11 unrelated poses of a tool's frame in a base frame.
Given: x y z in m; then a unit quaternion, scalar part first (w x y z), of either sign.
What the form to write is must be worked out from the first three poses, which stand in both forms.
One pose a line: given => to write
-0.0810, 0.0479, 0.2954, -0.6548, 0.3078, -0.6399, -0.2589 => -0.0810, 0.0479, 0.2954; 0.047, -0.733, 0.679; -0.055, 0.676, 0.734; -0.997, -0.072, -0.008
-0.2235, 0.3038, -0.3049, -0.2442, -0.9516, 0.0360, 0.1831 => -0.2235, 0.3038, -0.3049; 0.930, 0.021, -0.366; -0.158, -0.878, -0.452; -0.331, 0.478, -0.814
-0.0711, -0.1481, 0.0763, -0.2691, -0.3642, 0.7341, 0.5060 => -0.0711, -0.1481, 0.0763; -0.590, -0.262, -0.764; -0.807, 0.223, 0.547; 0.027, 0.939, -0.343
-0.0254, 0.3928, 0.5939, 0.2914, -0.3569, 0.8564, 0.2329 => -0.0254, 0.3928, 0.5939; -0.575, -0.747, 0.333; -0.476, 0.637, 0.607; -0.665, 0.191, -0.722
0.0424, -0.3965, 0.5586, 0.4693, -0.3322, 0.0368, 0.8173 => 0.0424, -0.3965, 0.5586; -0.339, -0.792, -0.509; 0.743, -0.557, 0.372; -0.578, -0.252, 0.777
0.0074, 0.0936, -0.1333, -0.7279, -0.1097, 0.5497, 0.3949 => 0.0074, 0.0936, -0.1333; 0.084, 0.454, -0.887; -0.696, 0.664, 0.274; 0.714, 0.594, 0.372
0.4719, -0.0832, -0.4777, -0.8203, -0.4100, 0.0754, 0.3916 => 0.4719, -0.0832, -0.4777; 0.682, 0.581, -0.445; -0.704, 0.357, -0.614; -0.197, 0.732, 0.652
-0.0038, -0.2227, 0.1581, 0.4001, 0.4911, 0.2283, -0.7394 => -0.0038, -0.2227, 0.1581; -0.198, 0.816, -0.544; -0.367, -0.576, -0.731; -0.909, 0.055, 0.413
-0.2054, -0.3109, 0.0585, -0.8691, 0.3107, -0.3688, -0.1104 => -0.2054, -0.3109, 0.0585; 0.704, -0.421, 0.572; -0.037, 0.783, 0.621; -0.710, -0.459, 0.535
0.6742, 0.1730, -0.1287, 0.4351, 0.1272, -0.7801, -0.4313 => 0.6742, 0.1730, -0.1287; -0.589, 0.177, -0.789; -0.574, 0.596, 0.562; 0.569, 0.784, -0.249
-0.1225, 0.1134, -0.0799, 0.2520, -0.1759, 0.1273, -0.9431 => -0.1225, 0.1134, -0.0799; -0.811, 0.431, 0.396; -0.520, -0.841, -0.151; 0.268, -0.329, 0.906
